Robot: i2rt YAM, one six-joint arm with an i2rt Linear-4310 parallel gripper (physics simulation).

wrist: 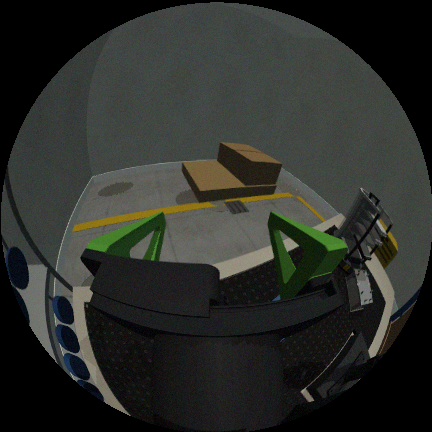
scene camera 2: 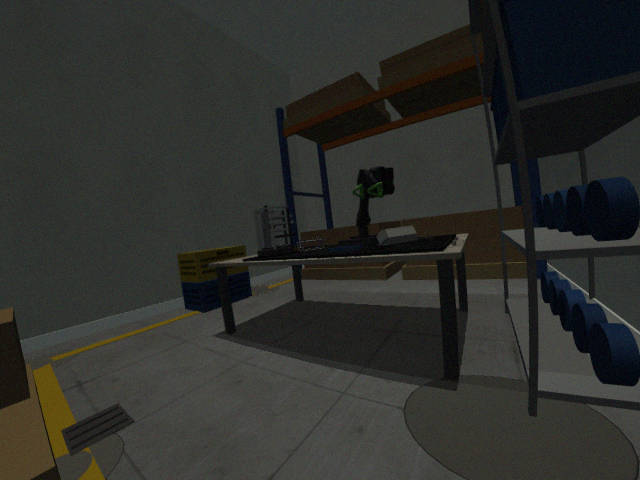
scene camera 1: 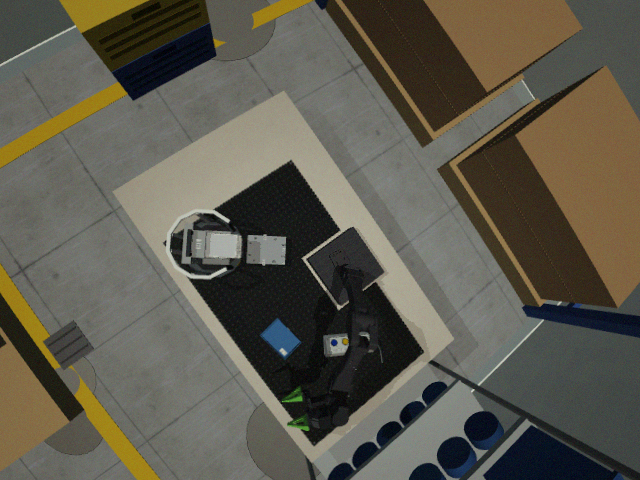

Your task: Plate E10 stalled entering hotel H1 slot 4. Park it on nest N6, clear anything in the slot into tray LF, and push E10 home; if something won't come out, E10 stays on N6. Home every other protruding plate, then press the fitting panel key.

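Frame: origin at the arm's base, x back, y right, z up, level; millimetres.
Where they show: gripper, fingertip midpoint: [wrist: 216, 217] [scene camera 2: 359, 192] [scene camera 1: 284, 412]; arm's base, link origin: [scene camera 2: 364, 237] [scene camera 1: 345, 271].
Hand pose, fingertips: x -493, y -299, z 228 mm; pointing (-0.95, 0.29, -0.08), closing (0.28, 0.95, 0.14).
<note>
Things, the pixels of their top centre, and the offset from my fingertips. "spot": a spot on its surface instead. Level surfaces: height alone.
- white ring, surface spot: [scene camera 1: 169, 242] spot: dx -58, dy +718, dz +23 mm
- white plate-like top, surface spot: [scene camera 1: 223, 244] spot: dx +93, dy +634, dz -24 mm
- pale grey nest-like block, top centre: [scene camera 1: 266, 249] [wrist: 366, 283] [scene camera 2: 309, 238] dx +226, dy +550, dz -190 mm
- blue tray, top centre: [scene camera 1: 280, 339] [scene camera 2: 346, 246] dx +99, dy +178, dz -248 mm
- key panel, top centre: [scene camera 1: 352, 347] [scene camera 2: 396, 227] dx +349, dy +2, dz -182 mm
- black mat, surface height: dz -265 mm
- cream table, surface height: dz -278 mm
My gripper [scene camera 1: 284, 412] [scene camera 2: 367, 191] [wrist: 216, 217] is open and empty, its green fingers wide apart, high above the table's front corner and far from the hotel. The hotel, with a white ring [scene camera 1: 169, 242], stands at the mat's left edge in scene camera 1; its rack also shows in scene camera 2 and the wrist view. A white plate-like top [scene camera 1: 223, 244] shows in it; slot numbers and any protrusion cannot be read. A pale grey nest-like block [scene camera 1: 266, 250] [wrist: 361, 292] lies beside it. A blue tray [scene camera 1: 280, 338] lies on the mat. The key panel [scene camera 1: 336, 352] shows blue and yellow keys, partly hidden by the arm.
The arm's base stands on a dark square plate [scene camera 1: 361, 248]. A black mat [scene camera 1: 279, 191] covers much of the cream table [scene camera 1: 206, 160]. A shelf unit with blue bins [scene camera 1: 454, 457] [scene camera 2: 612, 206] stands near the table's end. Cardboard boxes [scene camera 1: 573, 175] [wrist: 250, 162] stand farther off.
</note>
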